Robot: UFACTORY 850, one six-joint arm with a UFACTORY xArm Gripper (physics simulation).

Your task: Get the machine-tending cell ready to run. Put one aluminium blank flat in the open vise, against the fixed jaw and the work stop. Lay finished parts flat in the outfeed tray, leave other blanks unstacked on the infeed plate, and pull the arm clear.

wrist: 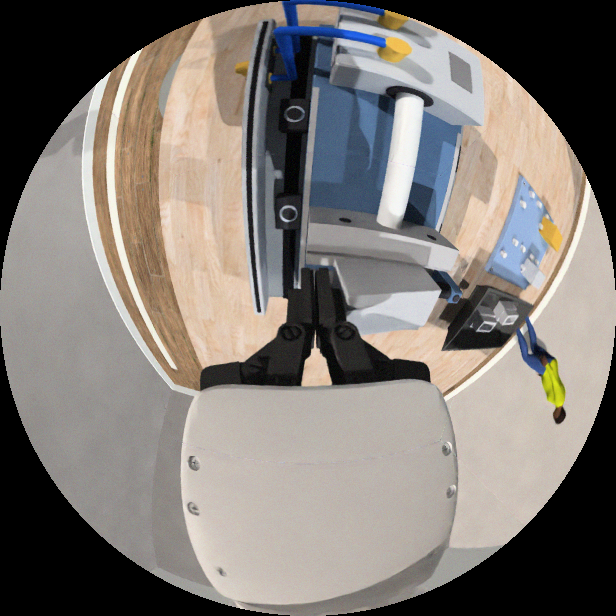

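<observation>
The vise (367, 166) fills the middle of the wrist view: a blue base, two grey jaws, and a white cylinder (402, 160) spanning the gap between them. No blank shows in that gap. My gripper (314, 281) is shut with the black fingers pressed together and nothing visible between them. Its tips are at the near jaw (373, 241), by its left end. A grey block (385, 298) sits just right of the fingertips; I cannot tell if it is a blank. The light blue infeed plate (520, 229) and black outfeed tray (488, 321), far right, each hold small grey pieces.
A tall grey plate with a black rail (258, 172) stands along the vise's left side. Blue hoses with yellow fittings (390, 48) run over the far end. A small figure in yellow (551, 379) stands beyond the wooden table's curved edge.
</observation>
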